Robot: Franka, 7 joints.
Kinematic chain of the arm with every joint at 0, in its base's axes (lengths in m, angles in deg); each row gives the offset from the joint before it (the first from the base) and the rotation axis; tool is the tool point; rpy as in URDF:
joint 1: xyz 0 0 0.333 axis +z
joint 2: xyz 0 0 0 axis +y
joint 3: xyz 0 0 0.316 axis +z
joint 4: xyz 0.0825 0 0 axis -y
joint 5: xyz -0.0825 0 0.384 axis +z
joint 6: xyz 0 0 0 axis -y
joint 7: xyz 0.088 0 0 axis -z
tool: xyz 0 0 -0.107 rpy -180 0 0
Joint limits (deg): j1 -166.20..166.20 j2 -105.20..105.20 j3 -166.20..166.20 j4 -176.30..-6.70 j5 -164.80..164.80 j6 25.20..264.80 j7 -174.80..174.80
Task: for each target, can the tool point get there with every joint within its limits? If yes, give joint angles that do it. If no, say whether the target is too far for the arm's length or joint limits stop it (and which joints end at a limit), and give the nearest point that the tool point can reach.
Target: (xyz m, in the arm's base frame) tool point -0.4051 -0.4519 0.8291
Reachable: yes | joints 24.65 -88.76 -21.13 -75.17 49.48 169.59 -80.50
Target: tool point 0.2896 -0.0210 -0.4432
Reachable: no: joint limits stop it (at a limit: joint 2) | nearest point 0.2887 -0.0209 -0.3607 | short by 0.082 m
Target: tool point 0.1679 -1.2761 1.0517
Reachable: no: too far | nearest point 0.0977 -0.7426 0.7512 | short by 0.616 m
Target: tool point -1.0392 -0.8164 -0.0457
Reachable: no: too far | nearest point -0.6485 -0.5095 0.0967 | short by 0.517 m
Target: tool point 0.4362 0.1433 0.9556
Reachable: yes | joints -97.85 7.44 135.37 -69.65 -109.45 92.89 -85.38
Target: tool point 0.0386 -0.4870 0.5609
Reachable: yes | joints 33.60 31.99 -125.18 -123.10 -21.49 120.73 -43.71
